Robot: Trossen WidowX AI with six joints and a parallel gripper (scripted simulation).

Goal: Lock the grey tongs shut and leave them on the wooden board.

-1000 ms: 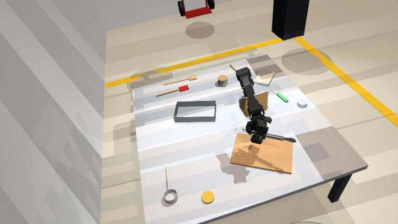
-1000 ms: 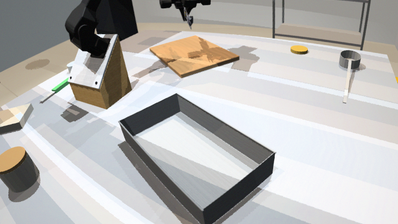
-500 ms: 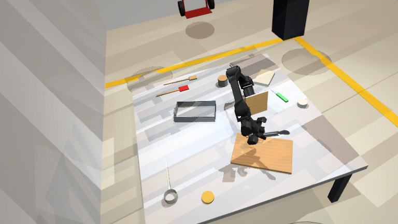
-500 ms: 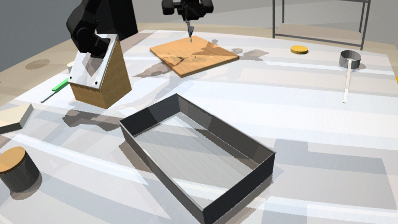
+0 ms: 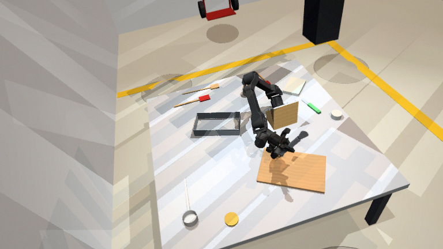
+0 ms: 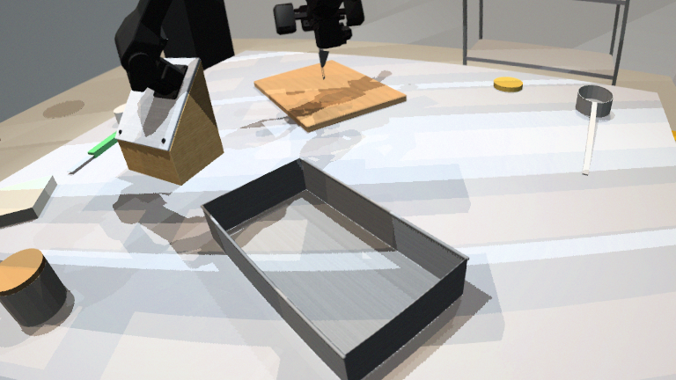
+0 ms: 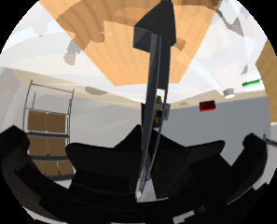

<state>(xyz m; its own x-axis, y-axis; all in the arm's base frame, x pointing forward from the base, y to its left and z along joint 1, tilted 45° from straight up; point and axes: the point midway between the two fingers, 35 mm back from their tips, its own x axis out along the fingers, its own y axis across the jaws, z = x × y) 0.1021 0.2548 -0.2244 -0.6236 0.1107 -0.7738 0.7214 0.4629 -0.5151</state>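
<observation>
Now: the wooden board 16 cm below my gripper tip. Round my gripper tip: green-handled tool (35 cm behind, 44 cm to the right, 16 cm below); white disc (45 cm behind, 27 cm to the right, 15 cm below); yellow disc (42 cm ahead, 16 cm to the left, 15 cm below).
</observation>
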